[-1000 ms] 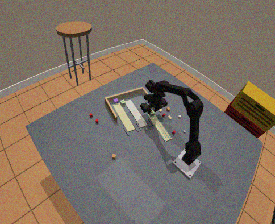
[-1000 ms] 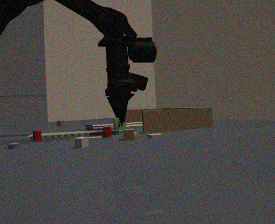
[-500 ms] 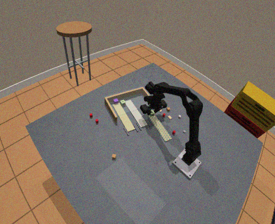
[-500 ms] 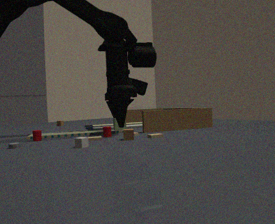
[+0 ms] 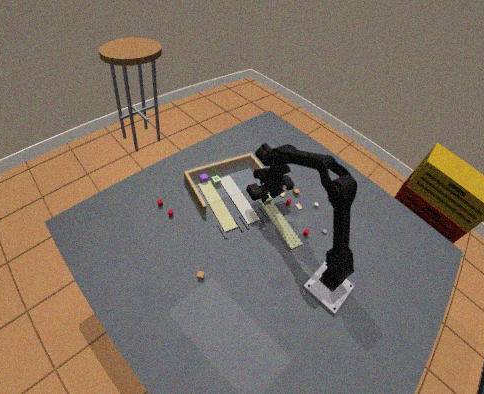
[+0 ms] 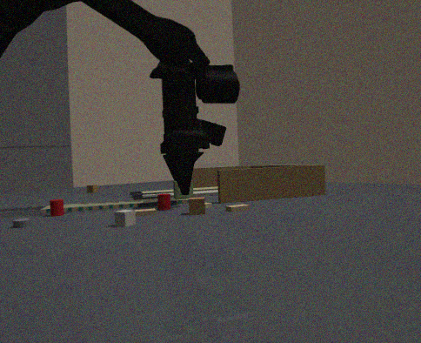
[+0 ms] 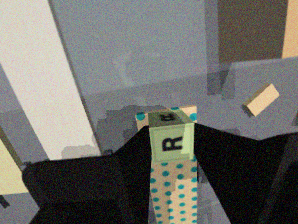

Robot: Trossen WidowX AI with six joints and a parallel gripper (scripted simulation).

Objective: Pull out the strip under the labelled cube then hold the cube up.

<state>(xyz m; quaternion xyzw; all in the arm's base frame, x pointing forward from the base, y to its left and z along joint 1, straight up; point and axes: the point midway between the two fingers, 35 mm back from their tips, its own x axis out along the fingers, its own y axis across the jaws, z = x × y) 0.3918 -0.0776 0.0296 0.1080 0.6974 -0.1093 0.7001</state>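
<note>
The dotted strip is 10 cm behind my gripper tip, 3 cm to the left of it and 1 cm below it.
</note>
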